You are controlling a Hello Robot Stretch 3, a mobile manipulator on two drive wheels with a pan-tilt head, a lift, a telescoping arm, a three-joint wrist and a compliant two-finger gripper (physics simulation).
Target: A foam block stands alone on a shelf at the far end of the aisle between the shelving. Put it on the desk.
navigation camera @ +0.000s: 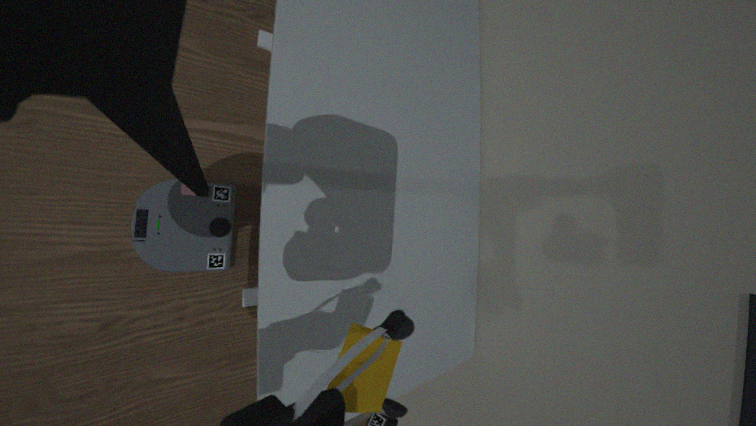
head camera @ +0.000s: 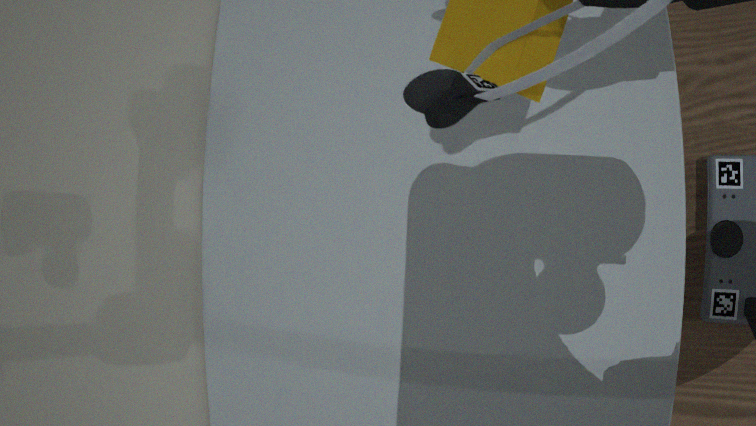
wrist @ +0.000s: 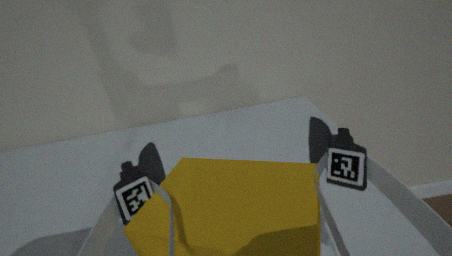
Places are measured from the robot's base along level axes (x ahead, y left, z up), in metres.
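Pixels of known places: gripper, fingertip midpoint: (navigation camera: 403,361) (head camera: 417,16) (wrist: 233,148); robot's base, link origin: (navigation camera: 219,225) (head camera: 725,238).
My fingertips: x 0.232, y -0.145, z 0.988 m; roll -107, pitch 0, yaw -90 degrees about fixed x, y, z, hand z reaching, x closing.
Observation:
For each thing: its top centre in the pictures, then the offset to it from my fingertips. "spot": a spot on its surface instead. Level surfaces: height alone.
- yellow foam block, top centre: (wrist: 227,190) (navigation camera: 376,377) dx -0.063, dy +0.008, dz +0.020 m
- white desk, surface height: dz -0.268 m
- wooden floor, surface height: dz -0.987 m
- dark panel, surface spot: (navigation camera: 749,370) spot: dx +0.601, dy -0.047, dz +0.355 m
The yellow foam block (head camera: 497,37) (navigation camera: 372,378) (wrist: 250,200) is between the two fingers of my gripper (navigation camera: 395,366) (wrist: 233,148), which is shut on it. The block is over the white desk (head camera: 306,211) (navigation camera: 439,185) (wrist: 210,132), near its end at the bottom of the navigation view. Shadows of block and gripper fall on the desk, set off to one side, so the block looks raised above the top. The size of the gap is hard to tell. In the head view one fingertip shows and the block's upper part is cut off. The block's underside is hidden.
My grey base (head camera: 751,198) (navigation camera: 164,251) stands on the wooden floor (head camera: 714,79) (navigation camera: 79,317) beside the desk's long edge. White desk feet (navigation camera: 249,297) stick out beneath that edge. A beige wall (navigation camera: 581,105) (wrist: 300,50) lies behind the desk. A dark panel (navigation camera: 749,370) shows at the navigation view's lower right.

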